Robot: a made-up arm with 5 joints. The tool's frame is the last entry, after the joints. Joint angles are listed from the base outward. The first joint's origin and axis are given. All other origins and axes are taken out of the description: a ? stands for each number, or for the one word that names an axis. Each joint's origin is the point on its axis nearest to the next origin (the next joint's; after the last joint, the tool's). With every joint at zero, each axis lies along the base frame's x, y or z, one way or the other. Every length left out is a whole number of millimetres.
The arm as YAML. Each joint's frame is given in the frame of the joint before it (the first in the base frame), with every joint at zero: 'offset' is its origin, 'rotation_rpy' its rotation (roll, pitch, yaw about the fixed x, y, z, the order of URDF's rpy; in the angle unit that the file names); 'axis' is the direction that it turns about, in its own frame. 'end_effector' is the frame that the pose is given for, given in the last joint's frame.
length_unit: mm
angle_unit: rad
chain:
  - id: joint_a
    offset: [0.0, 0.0, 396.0]
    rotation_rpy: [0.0, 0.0, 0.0]
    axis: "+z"
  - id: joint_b
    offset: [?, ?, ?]
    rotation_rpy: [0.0, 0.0, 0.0]
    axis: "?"
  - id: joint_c
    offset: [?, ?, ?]
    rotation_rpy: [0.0, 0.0, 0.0]
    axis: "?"
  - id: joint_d
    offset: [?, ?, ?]
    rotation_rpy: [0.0, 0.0, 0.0]
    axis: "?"
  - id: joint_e
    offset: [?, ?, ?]
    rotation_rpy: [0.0, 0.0, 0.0]
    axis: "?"
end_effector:
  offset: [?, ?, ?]
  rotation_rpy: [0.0, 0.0, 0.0]
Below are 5 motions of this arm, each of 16 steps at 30 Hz.
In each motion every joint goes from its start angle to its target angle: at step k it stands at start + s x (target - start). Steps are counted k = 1, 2, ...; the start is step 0. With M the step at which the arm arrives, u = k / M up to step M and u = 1 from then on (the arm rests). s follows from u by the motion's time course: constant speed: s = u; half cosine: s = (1 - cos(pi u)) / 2; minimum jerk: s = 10 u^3 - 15 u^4 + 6 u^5.
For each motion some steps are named. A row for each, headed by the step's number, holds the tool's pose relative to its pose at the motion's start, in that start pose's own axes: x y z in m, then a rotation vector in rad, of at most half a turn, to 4 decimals.
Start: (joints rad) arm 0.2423 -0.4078 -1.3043 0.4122 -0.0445
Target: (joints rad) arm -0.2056 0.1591 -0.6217 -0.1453 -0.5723
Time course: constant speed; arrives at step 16
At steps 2, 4, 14, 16:
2: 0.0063 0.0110 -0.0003 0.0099 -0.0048 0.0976
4: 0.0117 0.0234 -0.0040 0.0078 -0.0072 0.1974
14: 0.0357 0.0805 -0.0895 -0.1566 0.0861 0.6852
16: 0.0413 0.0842 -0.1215 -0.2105 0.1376 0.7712

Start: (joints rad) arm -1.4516 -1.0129 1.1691 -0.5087 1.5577
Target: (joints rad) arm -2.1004 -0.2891 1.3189 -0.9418 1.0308
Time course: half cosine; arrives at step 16
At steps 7, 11, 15, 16:
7: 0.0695 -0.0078 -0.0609 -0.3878 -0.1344 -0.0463
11: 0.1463 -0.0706 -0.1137 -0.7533 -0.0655 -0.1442
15: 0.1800 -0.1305 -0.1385 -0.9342 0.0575 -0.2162
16: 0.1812 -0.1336 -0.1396 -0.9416 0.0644 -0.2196

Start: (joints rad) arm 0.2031 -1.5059 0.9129 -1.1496 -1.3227
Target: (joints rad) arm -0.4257 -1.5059 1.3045 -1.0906 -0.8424
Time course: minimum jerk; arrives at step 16
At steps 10, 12, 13, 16:
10: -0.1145 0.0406 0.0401 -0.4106 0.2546 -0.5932
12: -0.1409 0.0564 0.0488 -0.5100 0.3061 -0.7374
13: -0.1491 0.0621 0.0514 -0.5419 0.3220 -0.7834
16: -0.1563 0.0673 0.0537 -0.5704 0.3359 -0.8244

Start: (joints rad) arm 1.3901 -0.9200 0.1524 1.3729 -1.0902
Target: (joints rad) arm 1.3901 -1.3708 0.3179 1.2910 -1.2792
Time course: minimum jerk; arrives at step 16
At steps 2, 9, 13, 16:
2: -0.0022 -0.0029 0.0011 0.0020 -0.0035 -0.0035
9: -0.0981 -0.0956 0.0402 0.0596 -0.1472 -0.1267
13: -0.1619 -0.1341 0.0598 0.0743 -0.2372 -0.1908
16: -0.1717 -0.1389 0.0625 0.0753 -0.2507 -0.1999

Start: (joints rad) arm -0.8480 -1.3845 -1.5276 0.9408 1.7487
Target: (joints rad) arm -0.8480 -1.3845 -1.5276 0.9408 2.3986
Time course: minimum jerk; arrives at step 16
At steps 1, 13, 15, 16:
1: -0.0001 -0.0001 0.0000 0.0000 0.0000 -0.0014
13: -0.0381 -0.0274 0.0000 0.0000 0.0000 -0.6182
15: -0.0404 -0.0281 0.0000 0.0000 0.0000 -0.6485
16: -0.0405 -0.0281 0.0000 0.0000 0.0000 -0.6499

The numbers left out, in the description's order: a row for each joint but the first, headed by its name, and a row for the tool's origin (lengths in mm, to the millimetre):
joint_b: xyz 320.0 90.0 0.0, axis -x
joint_c: xyz 0.0 -8.0 91.0, axis +z
joint_d: xyz -95.0 244.0 0.0, axis -y
joint_e: xyz 287.0 0.0 61.0, axis -z
tool: xyz 62.0 -46.0 0.0

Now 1 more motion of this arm.
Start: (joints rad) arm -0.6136 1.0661 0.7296 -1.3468 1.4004
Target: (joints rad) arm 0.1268 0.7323 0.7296 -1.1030 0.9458
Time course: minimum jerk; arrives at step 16
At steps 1, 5, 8, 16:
1: -0.0003 -0.0003 0.0004 0.0019 -0.0012 0.0008
5: -0.0245 -0.0256 0.0279 0.1502 -0.1076 0.0674
8: -0.0837 -0.0768 0.0631 0.3813 -0.3424 0.2008
16: -0.2085 -0.1593 0.0661 0.6300 -0.8053 0.4300

